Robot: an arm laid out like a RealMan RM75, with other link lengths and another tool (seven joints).
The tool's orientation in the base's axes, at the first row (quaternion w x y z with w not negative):
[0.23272 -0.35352 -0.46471 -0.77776]
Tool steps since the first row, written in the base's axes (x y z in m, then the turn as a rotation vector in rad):
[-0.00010 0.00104 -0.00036 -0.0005 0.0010 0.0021]
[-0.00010 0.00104 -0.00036 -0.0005 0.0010 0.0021]
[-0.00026 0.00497 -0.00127 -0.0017 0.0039 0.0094]
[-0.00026 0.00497 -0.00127 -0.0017 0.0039 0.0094]
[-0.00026 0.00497 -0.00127 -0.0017 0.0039 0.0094]
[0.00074 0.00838 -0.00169 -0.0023 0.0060 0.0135]
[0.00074 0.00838 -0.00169 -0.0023 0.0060 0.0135]
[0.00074 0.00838 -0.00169 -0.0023 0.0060 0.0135]
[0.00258 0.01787 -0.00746 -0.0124 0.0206 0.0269]
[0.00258 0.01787 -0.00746 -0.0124 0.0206 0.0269]
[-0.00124 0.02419 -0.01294 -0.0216 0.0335 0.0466]
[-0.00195 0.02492 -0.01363 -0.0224 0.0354 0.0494]
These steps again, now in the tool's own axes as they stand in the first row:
[-0.00025 -0.00075 0.00078 0.0019 0.0004 0.0014]
[-0.00025 -0.00075 0.00078 0.0019 0.0004 0.0014]
[-0.00097 -0.00317 0.00392 0.0082 0.0023 0.0059]
[-0.00097 -0.00317 0.00392 0.0082 0.0023 0.0059]
[-0.00097 -0.00317 0.00392 0.0082 0.0023 0.0059]
[-0.00205 -0.00429 0.00715 0.0116 0.0032 0.0089]
[-0.00205 -0.00429 0.00715 0.0116 0.0032 0.0089]
[-0.00205 -0.00429 0.00715 0.0116 0.0032 0.0089]
[-0.00797 -0.01060 0.01435 0.0279 -0.0030 0.0227]
[-0.00797 -0.01060 0.01435 0.0279 -0.0030 0.0227]
[-0.00993 -0.01920 0.01694 0.0484 -0.0043 0.0373]
[-0.01003 -0.02041 0.01713 0.0510 -0.0042 0.0397]

